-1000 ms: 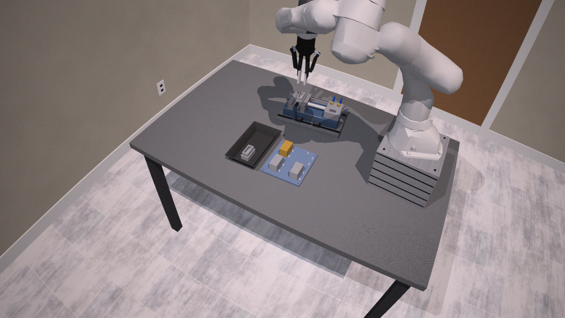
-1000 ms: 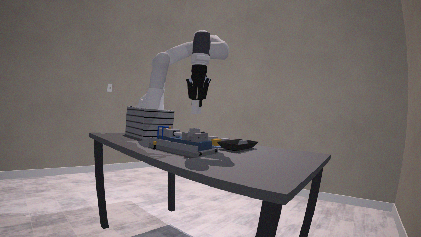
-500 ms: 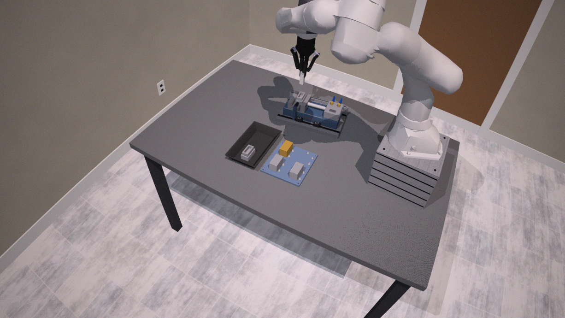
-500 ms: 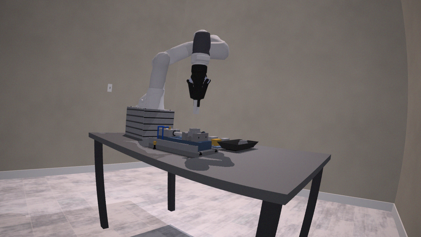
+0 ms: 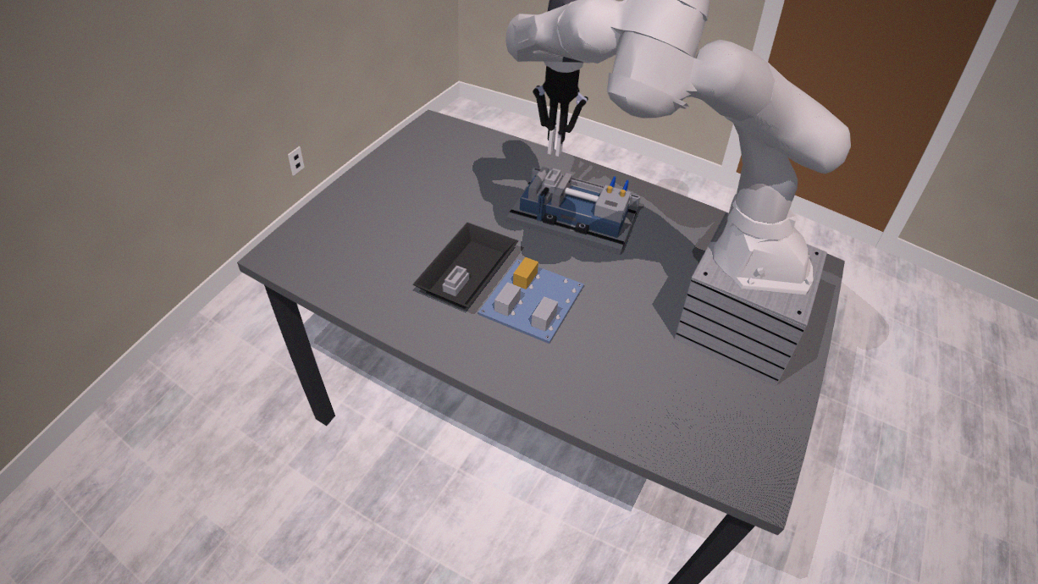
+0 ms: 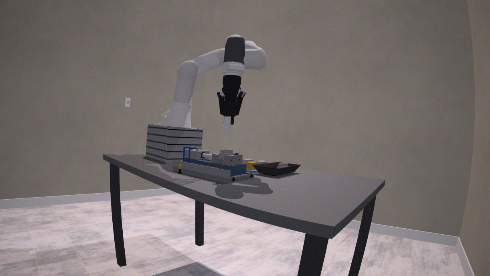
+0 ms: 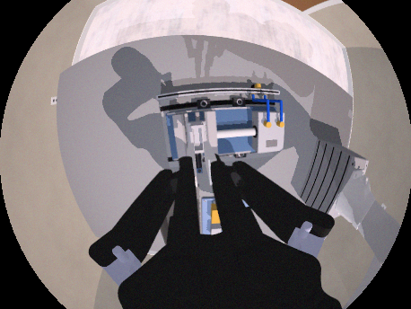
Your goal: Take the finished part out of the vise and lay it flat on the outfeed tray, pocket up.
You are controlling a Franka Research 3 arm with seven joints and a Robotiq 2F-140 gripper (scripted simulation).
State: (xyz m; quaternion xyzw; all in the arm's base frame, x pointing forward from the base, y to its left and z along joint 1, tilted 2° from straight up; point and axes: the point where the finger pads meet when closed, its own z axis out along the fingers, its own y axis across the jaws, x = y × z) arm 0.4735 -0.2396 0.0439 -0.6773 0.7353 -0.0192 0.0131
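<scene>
The blue vise lies 70 mm behind my hand, 10 mm to the left of it and 180 mm below it. Also, from my hand: yellow block 10 mm behind, 270 mm to the left, 190 mm below; grey rail 70 mm behind, 90 mm to the right, 180 mm below; blue plate 50 mm behind, 320 mm to the left, 210 mm below.
</scene>
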